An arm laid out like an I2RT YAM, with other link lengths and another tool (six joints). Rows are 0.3 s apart.
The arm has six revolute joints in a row. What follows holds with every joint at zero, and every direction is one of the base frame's.
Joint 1 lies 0.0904 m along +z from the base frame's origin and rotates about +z.
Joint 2 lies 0.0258 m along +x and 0.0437 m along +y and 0.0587 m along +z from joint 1 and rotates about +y.
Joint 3 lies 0.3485 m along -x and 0.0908 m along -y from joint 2 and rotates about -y.
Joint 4 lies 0.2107 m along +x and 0.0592 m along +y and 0.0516 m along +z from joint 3 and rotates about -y.
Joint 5 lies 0.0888 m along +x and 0.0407 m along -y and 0.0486 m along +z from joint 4 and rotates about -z.
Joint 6 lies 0.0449 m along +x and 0.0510 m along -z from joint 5 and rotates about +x.
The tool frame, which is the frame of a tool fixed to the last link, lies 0.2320 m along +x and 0.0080 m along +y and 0.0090 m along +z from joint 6; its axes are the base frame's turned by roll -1.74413, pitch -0.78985 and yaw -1.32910 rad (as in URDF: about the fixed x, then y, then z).
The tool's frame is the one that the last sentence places.
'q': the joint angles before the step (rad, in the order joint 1, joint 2, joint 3, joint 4, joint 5, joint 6). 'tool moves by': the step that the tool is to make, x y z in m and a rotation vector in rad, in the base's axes. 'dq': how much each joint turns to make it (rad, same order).
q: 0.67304, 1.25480, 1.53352, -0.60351, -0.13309, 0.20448
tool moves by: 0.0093, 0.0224, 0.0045, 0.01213, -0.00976, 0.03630
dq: 0.00918, 0.05316, 0.02085, 0.04674, -0.02681, -0.00536
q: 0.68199, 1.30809, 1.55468, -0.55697, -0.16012, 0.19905
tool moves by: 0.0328, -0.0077, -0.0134, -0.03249, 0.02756, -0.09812
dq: -0.00100, 0.05815, 0.03983, -0.02086, 0.09443, 0.02417
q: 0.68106, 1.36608, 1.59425, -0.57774, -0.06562, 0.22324
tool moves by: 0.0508, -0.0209, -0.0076, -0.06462, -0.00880, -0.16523
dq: 0.00018, 0.08752, 0.08324, -0.02981, 0.17439, 0.00725
